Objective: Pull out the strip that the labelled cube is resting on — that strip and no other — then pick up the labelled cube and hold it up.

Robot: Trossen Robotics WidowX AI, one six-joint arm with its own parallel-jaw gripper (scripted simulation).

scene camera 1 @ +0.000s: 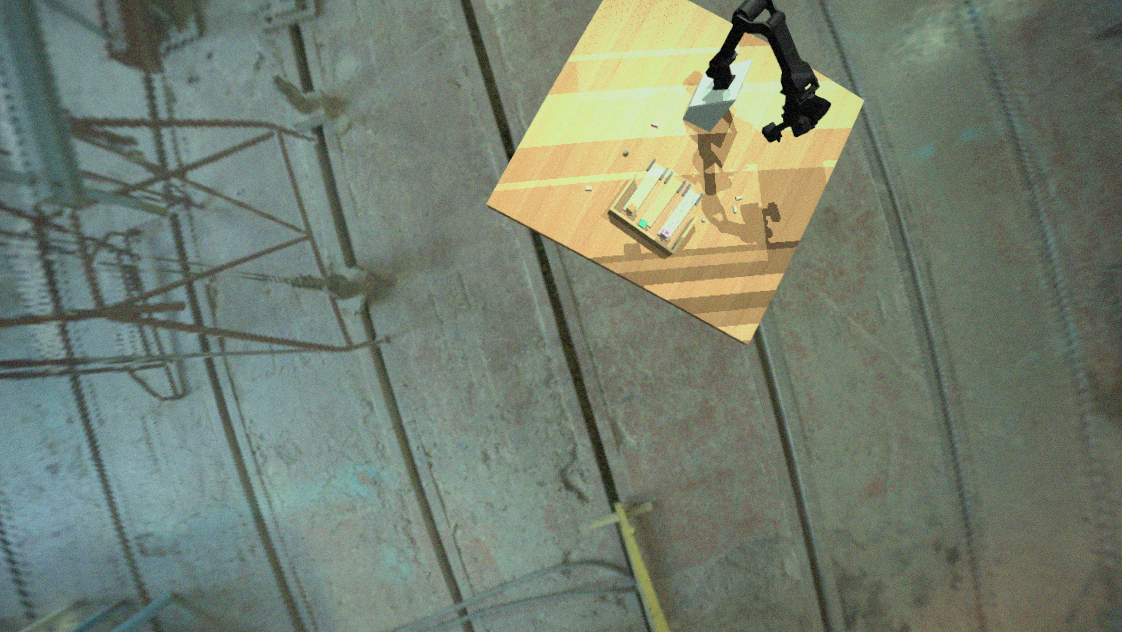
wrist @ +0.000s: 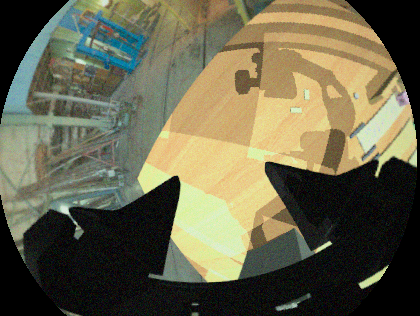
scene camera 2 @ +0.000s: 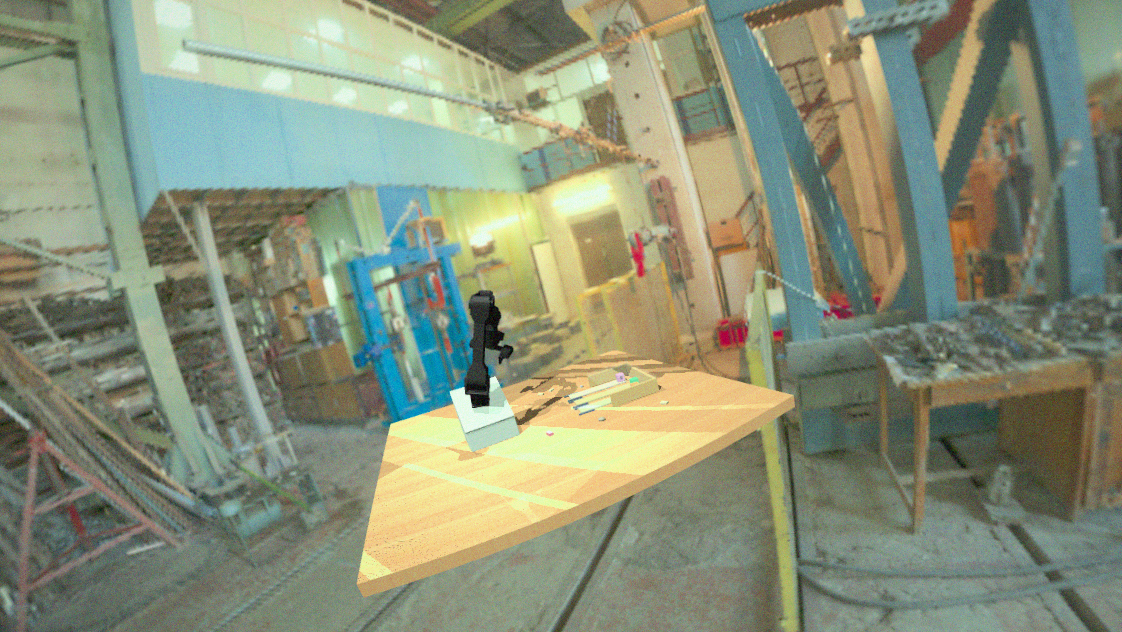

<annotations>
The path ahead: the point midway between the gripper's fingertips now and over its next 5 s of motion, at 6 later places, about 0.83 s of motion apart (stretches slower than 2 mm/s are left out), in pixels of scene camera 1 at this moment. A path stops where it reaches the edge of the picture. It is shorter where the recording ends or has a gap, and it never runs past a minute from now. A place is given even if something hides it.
The gripper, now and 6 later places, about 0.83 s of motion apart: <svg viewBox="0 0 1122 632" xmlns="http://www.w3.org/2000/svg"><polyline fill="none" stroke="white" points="790,134 715,157 695,159 697,188 696,192 692,197 691,197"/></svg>
</annotations>
